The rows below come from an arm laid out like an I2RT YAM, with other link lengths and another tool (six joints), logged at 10 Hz.
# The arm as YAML. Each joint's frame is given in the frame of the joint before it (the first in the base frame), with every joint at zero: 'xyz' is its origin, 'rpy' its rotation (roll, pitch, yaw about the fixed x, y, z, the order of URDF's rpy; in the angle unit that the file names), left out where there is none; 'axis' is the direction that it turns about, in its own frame. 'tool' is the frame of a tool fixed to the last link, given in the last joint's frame.
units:
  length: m
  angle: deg
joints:
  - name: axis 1
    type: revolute
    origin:
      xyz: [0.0, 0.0, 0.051]
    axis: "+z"
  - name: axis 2
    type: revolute
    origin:
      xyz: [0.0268, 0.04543, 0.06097]
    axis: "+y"
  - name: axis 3
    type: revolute
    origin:
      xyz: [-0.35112, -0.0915, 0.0]
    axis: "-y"
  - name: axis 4
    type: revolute
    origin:
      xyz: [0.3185, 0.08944, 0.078]
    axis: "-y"
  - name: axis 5
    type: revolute
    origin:
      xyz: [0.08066, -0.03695, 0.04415]
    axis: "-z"
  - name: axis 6
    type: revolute
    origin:
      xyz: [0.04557, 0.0, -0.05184]
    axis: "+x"
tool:
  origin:
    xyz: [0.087, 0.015, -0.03]
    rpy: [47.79, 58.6, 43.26]
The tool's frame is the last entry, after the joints.
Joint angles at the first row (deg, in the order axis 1, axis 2, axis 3, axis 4, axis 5, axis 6):
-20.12, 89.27, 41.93, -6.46, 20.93, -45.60
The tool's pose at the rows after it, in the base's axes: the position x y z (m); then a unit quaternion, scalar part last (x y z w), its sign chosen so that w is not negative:
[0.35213 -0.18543 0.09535 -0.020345 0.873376 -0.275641 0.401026]
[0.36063 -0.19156 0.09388 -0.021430 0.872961 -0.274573 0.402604]
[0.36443 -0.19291 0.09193 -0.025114 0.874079 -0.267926 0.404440]
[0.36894 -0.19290 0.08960 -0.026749 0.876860 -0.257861 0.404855]
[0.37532 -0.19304 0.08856 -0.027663 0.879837 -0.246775 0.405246]
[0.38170 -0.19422 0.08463 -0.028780 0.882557 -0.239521 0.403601]
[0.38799 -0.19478 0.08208 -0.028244 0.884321 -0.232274 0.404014]
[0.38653 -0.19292 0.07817 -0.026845 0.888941 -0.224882 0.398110]
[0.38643 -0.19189 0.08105 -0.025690 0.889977 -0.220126 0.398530]
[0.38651 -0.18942 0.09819 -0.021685 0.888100 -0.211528 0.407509]
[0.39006 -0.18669 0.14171 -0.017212 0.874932 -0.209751 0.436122]
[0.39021 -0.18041 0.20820 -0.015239 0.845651 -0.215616 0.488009]
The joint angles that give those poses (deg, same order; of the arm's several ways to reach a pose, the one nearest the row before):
-20.40, 91.20, 43.42, -5.41, 20.78, -46.00
-20.91, 92.86, 44.80, -4.82, 20.27, -46.54
-21.15, 93.58, 45.30, -4.62, 19.29, -47.05
-21.26, 94.48, 46.13, -5.06, 18.13, -47.11
-21.32, 95.53, 47.46, -5.93, 16.91, -47.05
-21.37, 97.01, 48.62, -6.20, 16.19, -47.07
-21.36, 98.21, 49.74, -6.50, 15.42, -46.87
-21.37, 98.65, 49.87, -7.36, 14.94, -46.57
-21.41, 98.30, 50.22, -8.29, 14.42, -46.39
-21.52, 96.16, 51.33, -11.05, 13.10, -45.89
-21.45, 91.53, 54.09, -15.25, 11.75, -45.26
-21.12, 84.53, 57.54, -19.14, 10.35, -44.69

